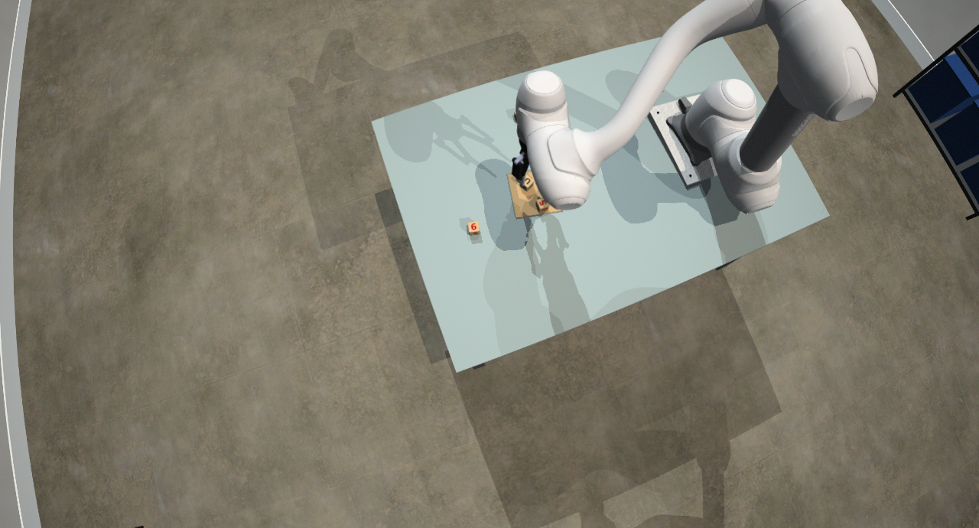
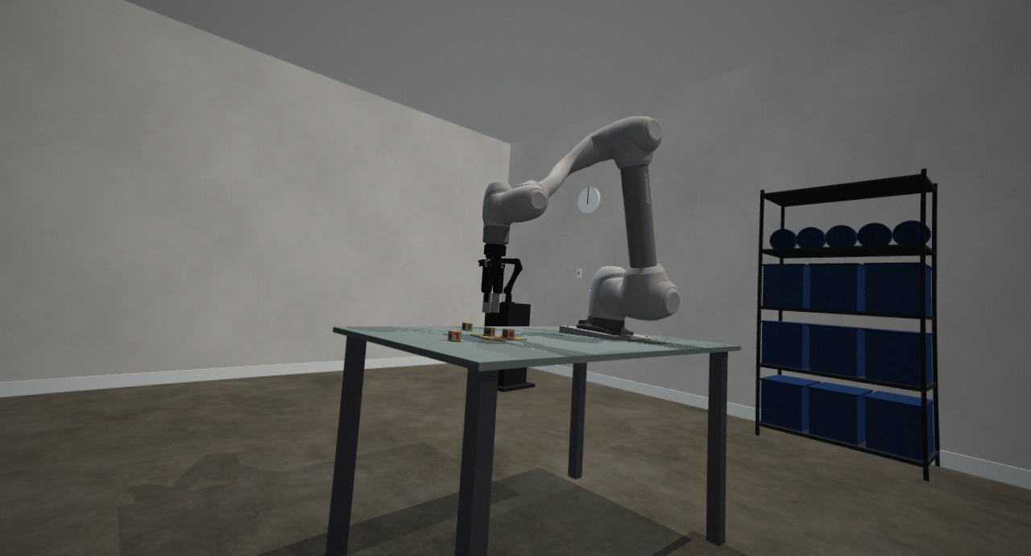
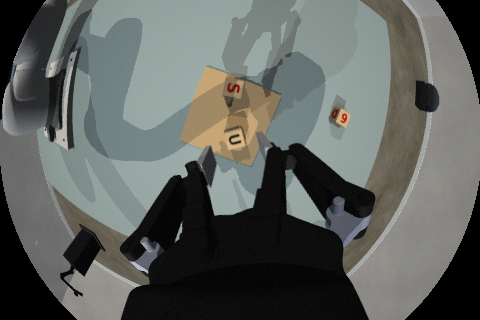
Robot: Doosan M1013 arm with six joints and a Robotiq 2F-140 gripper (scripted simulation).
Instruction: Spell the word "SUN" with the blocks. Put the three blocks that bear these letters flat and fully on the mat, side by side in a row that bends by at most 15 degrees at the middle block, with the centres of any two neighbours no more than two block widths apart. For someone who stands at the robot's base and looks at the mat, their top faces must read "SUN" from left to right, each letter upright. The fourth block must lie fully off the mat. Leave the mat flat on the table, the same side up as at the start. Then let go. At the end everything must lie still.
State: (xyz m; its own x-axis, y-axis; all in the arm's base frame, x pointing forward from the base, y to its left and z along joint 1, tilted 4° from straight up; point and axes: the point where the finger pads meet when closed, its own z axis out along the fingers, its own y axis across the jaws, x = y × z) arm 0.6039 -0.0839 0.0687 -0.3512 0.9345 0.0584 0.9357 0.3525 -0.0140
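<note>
Right now the mat is 10 mm behind my hand, 30 mm to the left of it and 110 mm below it. The rest, counted from my hand: S block 10 mm behind, 80 mm to the left, 90 mm below; N block 90 mm behind, 220 mm to the right, 100 mm below; 6 block 200 mm ahead, 60 mm to the left, 100 mm below.
</note>
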